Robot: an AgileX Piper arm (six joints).
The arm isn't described. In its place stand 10 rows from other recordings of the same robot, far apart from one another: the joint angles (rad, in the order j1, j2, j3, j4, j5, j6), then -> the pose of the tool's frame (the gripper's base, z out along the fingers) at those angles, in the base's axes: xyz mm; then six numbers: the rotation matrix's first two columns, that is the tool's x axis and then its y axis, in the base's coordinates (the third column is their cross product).
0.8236 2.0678 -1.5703 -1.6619 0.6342 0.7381 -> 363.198 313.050 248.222 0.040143 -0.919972 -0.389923 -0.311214 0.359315 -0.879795
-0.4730 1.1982 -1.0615 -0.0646 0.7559 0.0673 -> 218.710 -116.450 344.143 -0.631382 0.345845 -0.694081 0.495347 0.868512 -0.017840
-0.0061 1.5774 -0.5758 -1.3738 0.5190 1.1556 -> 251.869 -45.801 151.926 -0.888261 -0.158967 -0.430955 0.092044 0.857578 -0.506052
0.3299 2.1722 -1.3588 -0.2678 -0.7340 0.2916 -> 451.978 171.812 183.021 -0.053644 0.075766 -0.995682 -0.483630 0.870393 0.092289
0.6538 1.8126 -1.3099 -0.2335 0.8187 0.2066 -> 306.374 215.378 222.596 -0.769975 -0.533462 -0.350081 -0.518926 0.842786 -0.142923
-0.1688 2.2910 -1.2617 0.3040 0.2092 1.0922 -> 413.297 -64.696 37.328 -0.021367 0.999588 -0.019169 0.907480 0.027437 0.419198
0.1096 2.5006 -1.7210 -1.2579 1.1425 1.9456 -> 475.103 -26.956 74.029 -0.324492 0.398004 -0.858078 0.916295 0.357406 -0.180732
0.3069 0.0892 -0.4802 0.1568 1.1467 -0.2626 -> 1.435 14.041 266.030 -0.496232 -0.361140 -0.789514 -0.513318 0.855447 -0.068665
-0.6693 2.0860 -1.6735 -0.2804 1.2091 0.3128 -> 316.143 -280.139 202.621 -0.638098 0.763054 -0.102860 0.760084 0.602948 -0.242333
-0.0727 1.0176 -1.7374 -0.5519 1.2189 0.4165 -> 112.707 -53.115 552.213 -0.233059 0.196677 -0.952366 0.583702 0.811590 0.024764
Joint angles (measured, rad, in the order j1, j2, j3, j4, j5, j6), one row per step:
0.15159 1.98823 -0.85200 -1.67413 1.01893 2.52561
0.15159 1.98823 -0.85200 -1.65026 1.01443 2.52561
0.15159 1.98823 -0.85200 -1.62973 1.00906 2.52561
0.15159 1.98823 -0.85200 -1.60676 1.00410 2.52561
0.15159 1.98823 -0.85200 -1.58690 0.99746 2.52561
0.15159 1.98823 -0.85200 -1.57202 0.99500 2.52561
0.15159 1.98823 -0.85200 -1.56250 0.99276 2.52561
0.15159 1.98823 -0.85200 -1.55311 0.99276 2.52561
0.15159 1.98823 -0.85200 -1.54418 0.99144 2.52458
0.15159 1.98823 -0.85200 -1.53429 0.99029 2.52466
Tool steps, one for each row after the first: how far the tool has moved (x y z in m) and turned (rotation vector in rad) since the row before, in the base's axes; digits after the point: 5 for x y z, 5 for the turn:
-0.00143 -0.00017 -0.00123 0.01554 0.00279 -0.01846
-0.00119 -0.00003 -0.00116 0.01465 0.00261 -0.01513
-0.00136 -0.00005 -0.00122 0.01553 0.00261 -0.01744
-0.00110 0.00012 -0.00120 0.01545 0.00253 -0.01391
-0.00090 -0.00002 -0.00073 0.00944 0.00146 -0.01167
-0.00055 0.00003 -0.00051 0.00661 0.00100 -0.00714
-0.00061 -0.00008 -0.00036 0.00463 0.00071 -0.00814
-0.00054 0.00000 -0.00043 0.00514 0.00163 -0.00659
-0.00061 -0.00001 -0.00045 0.00589 0.00080 -0.00804

